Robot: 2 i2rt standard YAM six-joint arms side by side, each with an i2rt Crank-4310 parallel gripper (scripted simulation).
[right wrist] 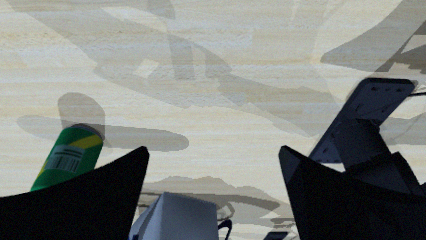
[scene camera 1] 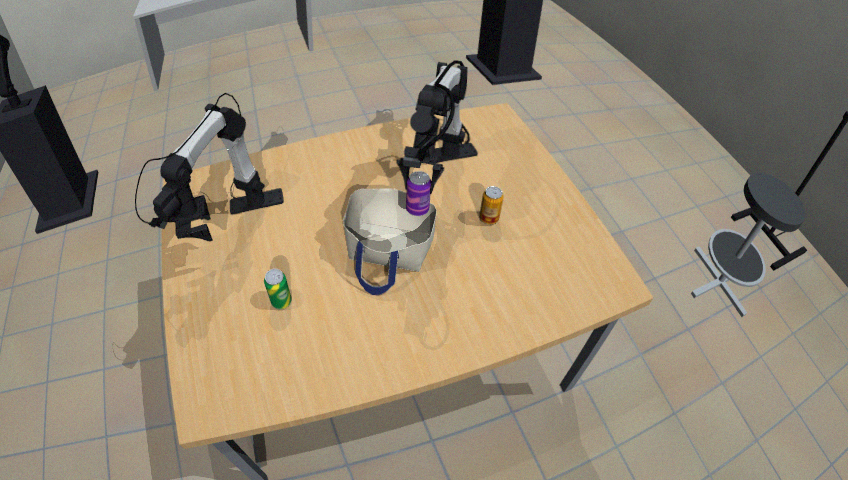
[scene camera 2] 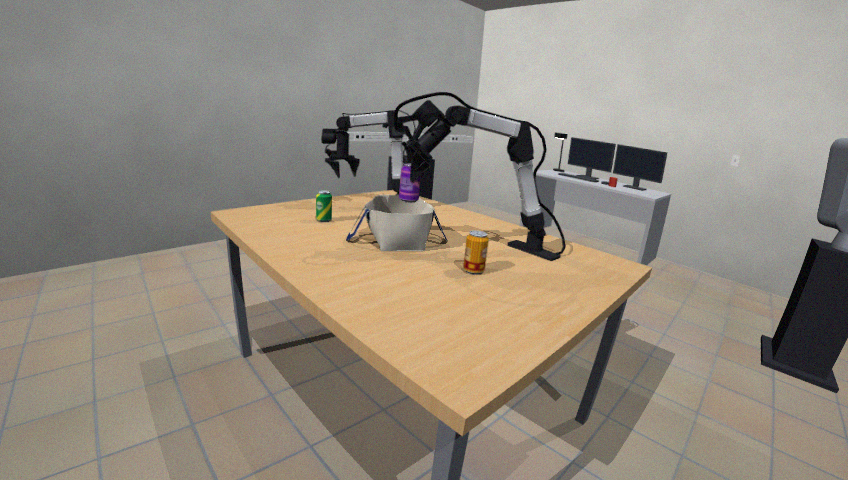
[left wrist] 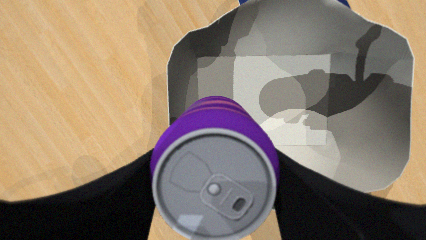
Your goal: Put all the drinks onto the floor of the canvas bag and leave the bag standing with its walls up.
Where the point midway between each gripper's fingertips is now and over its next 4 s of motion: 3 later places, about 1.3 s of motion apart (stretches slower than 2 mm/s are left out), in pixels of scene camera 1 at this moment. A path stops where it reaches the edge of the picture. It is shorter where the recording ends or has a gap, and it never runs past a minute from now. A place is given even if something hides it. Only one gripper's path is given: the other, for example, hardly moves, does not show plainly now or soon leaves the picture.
My right gripper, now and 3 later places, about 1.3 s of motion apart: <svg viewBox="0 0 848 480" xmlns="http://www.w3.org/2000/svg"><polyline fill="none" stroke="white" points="210,230 257,269 274,276 277,287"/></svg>
